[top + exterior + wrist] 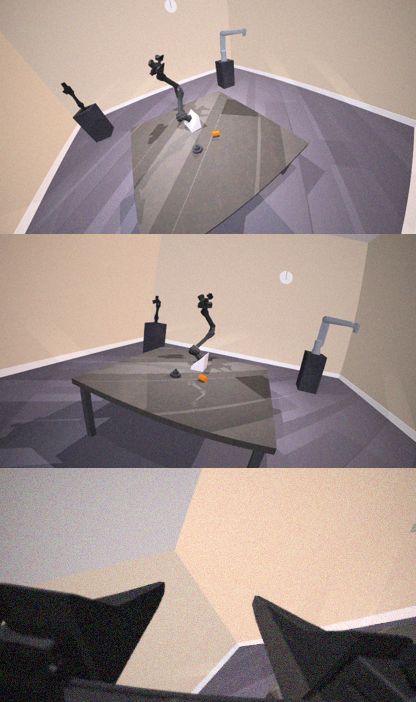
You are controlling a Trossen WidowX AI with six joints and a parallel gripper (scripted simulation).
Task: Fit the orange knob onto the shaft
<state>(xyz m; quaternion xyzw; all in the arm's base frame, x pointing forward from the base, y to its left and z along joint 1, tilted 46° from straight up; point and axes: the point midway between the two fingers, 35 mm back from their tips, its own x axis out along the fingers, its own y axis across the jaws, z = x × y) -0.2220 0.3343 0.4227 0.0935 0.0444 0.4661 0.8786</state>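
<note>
Now: gripper tip 38 cm short of the orange knob, 20 cm to the right of it and 64 cm above it. Round my gripper tip: round pedestal (45 cm ahead, 1 cm to the right, 63 cm below).
</note>
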